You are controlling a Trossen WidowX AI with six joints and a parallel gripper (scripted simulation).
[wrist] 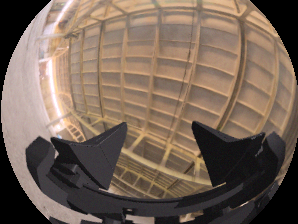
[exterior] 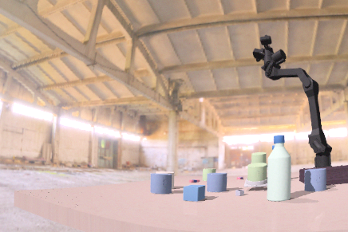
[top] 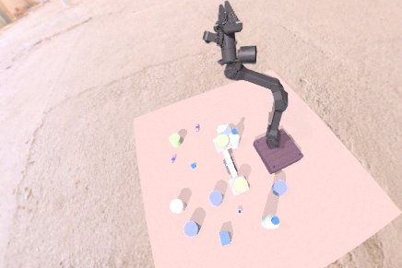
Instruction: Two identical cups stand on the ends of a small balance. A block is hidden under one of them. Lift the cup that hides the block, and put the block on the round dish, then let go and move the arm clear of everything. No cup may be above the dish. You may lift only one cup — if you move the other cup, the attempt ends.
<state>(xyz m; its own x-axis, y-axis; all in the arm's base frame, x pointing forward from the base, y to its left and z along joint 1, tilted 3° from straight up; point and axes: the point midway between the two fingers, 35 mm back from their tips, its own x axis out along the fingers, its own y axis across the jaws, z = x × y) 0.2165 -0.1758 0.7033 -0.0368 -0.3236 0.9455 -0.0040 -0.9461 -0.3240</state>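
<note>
My gripper tip is 5 cm short of the pale teal block, 41 cm to the right of it and 74 cm above it. Also, from my gripper tip: cream cylinder 42 cm ahead, 45 cm to the left, 74 cm below; pale round dish 4 cm ahead, 3 cm to the left, 78 cm below.
</note>
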